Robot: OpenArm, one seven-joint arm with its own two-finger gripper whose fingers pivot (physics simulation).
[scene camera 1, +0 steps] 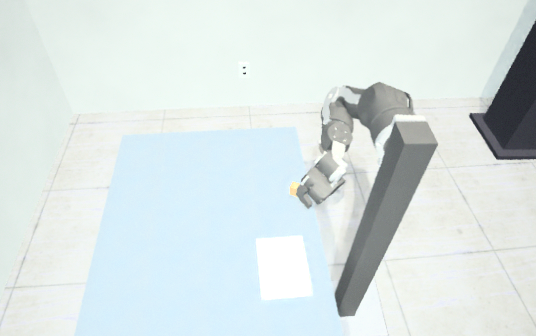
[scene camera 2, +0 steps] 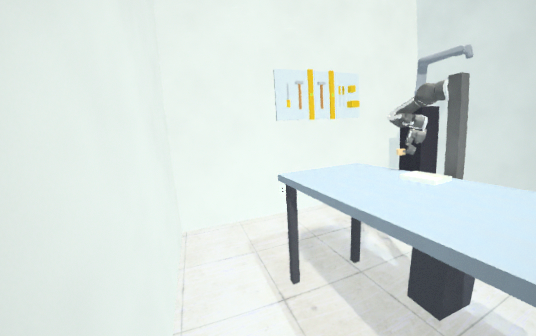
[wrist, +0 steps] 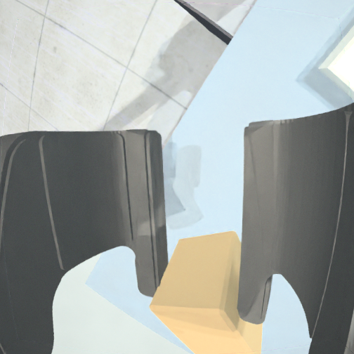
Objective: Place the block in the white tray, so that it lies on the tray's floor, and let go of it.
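Note:
The orange block (scene camera 1: 294,189) (scene camera 2: 400,151) (wrist: 197,270) is held tilted between the fingertips of my gripper (scene camera 1: 301,192) (scene camera 2: 406,151) (wrist: 204,215), which is shut on it. Part of the block sticks out past the fingertips. In scene camera 2 the gripper and block hang well above the table top. The white tray (scene camera 1: 259,270) (scene camera 2: 426,180) (wrist: 331,67) lies flat on the table; in scene camera 1 it is below the gripper in the picture and a little to the left. The block is apart from the tray. In the wrist view a corner of the tray shows at the upper right.
The light blue table (scene camera 1: 200,200) (scene camera 2: 350,185) (wrist: 215,90) carries the tray near its edge on the arm's side. A dark upright post (scene camera 1: 380,210) (scene camera 2: 456,125) carries the arm and stands beside that edge. A tool board (scene camera 2: 292,107) hangs on the wall.

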